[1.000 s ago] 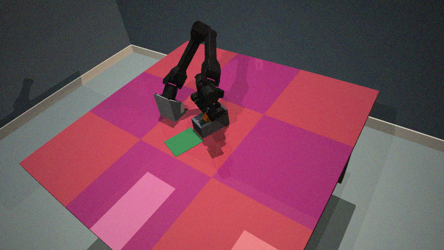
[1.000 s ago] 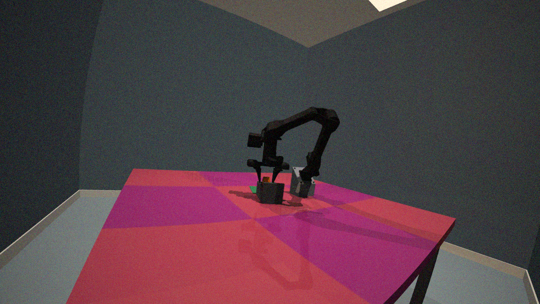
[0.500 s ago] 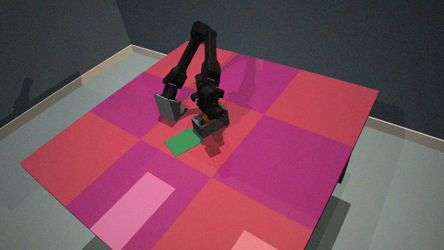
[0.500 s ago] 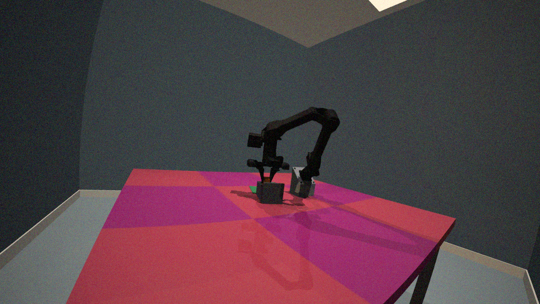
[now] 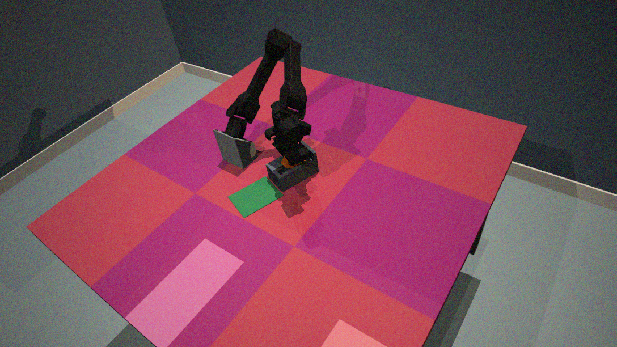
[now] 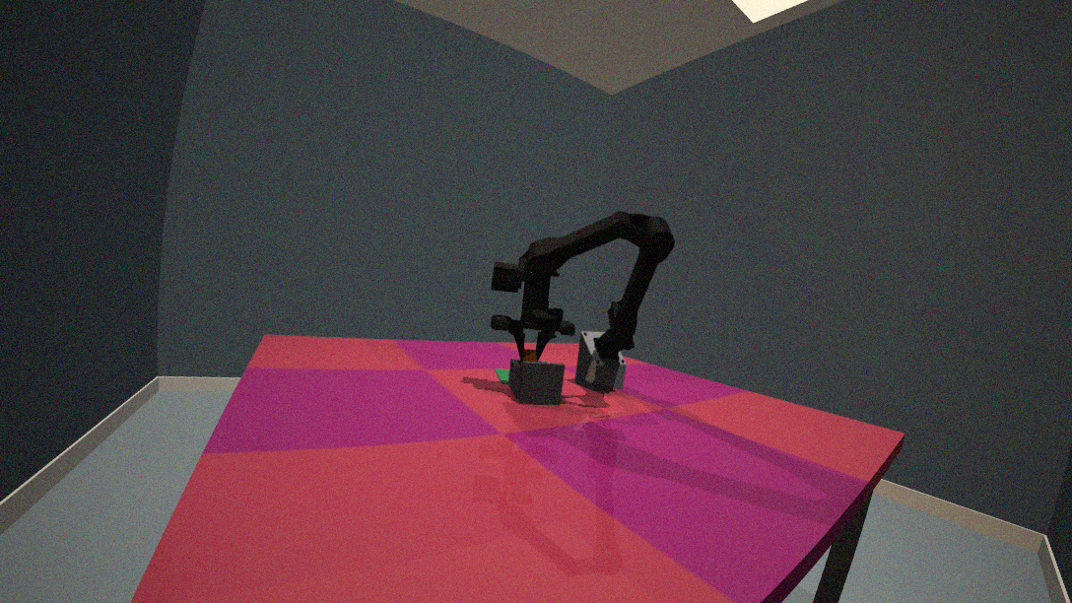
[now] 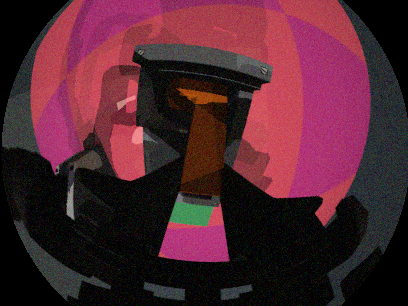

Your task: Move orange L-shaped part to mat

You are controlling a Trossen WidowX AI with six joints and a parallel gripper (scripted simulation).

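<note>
Now: gripper tip 50 mm past the green mat, 140 mm to the left of it and 90 mm above it. From my gripper tip the other things lie so: orange L-shaped part (10 mm behind, 40 mm to the left, 30 mm below).
</note>
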